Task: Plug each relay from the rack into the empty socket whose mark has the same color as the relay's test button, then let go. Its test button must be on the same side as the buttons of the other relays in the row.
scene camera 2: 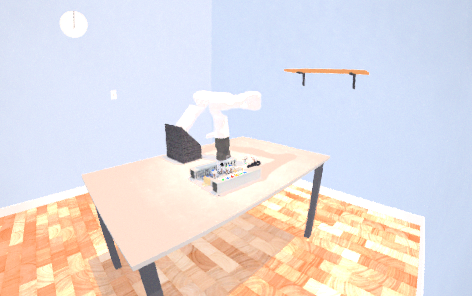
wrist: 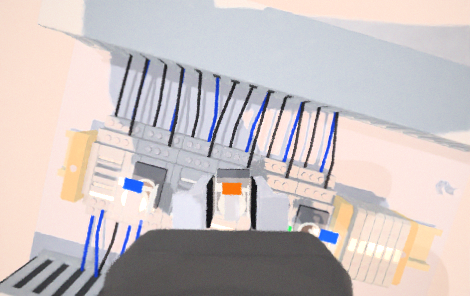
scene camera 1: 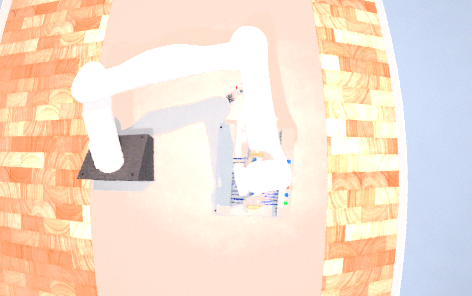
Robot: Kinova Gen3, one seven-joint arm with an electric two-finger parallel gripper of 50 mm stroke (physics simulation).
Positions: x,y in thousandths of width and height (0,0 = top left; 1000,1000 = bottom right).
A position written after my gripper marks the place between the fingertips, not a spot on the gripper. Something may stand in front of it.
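The wrist camera gives me a white panel (wrist: 793,556), and my gripper (wrist: 495,654) is there too.
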